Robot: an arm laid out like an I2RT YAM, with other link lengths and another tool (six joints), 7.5 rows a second.
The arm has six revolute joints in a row. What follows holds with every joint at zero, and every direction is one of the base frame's. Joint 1 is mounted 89.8 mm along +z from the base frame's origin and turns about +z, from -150.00 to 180.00 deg. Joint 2 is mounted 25.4 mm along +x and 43.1 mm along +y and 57.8 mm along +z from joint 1 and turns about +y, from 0.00 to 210.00 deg. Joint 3 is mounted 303.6 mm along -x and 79.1 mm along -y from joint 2 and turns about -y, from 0.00 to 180.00 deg. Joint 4 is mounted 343.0 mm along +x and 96.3 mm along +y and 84.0 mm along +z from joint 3 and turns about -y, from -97.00 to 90.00 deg. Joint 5 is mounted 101.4 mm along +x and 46.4 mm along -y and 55.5 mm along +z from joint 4 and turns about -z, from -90.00 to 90.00 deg. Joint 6 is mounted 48.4 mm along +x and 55.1 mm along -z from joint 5 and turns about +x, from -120.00 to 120.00 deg. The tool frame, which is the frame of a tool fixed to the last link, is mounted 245.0 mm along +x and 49.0 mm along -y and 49.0 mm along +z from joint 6; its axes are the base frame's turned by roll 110.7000, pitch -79.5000 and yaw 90.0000 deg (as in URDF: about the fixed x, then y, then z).
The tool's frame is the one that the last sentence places.
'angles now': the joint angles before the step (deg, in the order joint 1, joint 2, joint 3, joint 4, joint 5, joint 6). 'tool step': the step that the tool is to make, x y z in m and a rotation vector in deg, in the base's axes. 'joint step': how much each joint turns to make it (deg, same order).
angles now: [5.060 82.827 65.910 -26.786 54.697 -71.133]
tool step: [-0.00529 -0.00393 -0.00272 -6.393 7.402 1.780]
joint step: [0.000 0.000 0.000 0.022 2.667 -9.596]
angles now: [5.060 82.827 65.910 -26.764 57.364 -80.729]
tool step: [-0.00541 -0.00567 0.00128 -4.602 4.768 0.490]
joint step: [0.001 0.000 0.000 0.349 2.514 -6.446]
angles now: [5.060 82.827 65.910 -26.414 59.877 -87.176]
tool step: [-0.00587 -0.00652 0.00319 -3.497 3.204 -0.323]
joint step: [0.000 -0.001 -0.001 0.328 2.426 -4.372]
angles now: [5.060 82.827 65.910 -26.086 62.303 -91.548]
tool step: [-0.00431 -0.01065 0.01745 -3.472 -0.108 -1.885]
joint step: [-0.001 0.000 -0.001 2.559 3.716 -3.061]
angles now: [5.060 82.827 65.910 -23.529 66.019 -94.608]
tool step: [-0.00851 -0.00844 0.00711 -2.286 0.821 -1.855]
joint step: [-0.001 0.001 0.000 0.132 2.841 -1.246]
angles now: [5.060 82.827 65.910 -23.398 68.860 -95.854]
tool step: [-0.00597 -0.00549 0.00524 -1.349 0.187 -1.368]
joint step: [0.000 0.000 0.000 0.041 1.902 -0.370]
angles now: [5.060 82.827 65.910 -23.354 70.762 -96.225]
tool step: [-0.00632 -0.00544 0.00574 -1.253 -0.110 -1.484]
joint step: [0.000 0.001 0.000 0.000 1.946 -0.001]
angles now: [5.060 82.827 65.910 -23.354 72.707 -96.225]
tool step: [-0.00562 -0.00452 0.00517 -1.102 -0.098 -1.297]
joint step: [0.000 0.001 0.001 0.020 1.705 -0.021]
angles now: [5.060 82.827 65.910 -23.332 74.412 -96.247]
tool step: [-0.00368 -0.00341 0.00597 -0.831 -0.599 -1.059]
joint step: [0.000 0.001 0.001 0.501 1.377 0.024]
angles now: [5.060 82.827 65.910 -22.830 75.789 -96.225]
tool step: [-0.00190 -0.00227 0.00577 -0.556 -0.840 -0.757]
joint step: [0.000 -0.001 -0.002 0.813 0.983 -0.025]
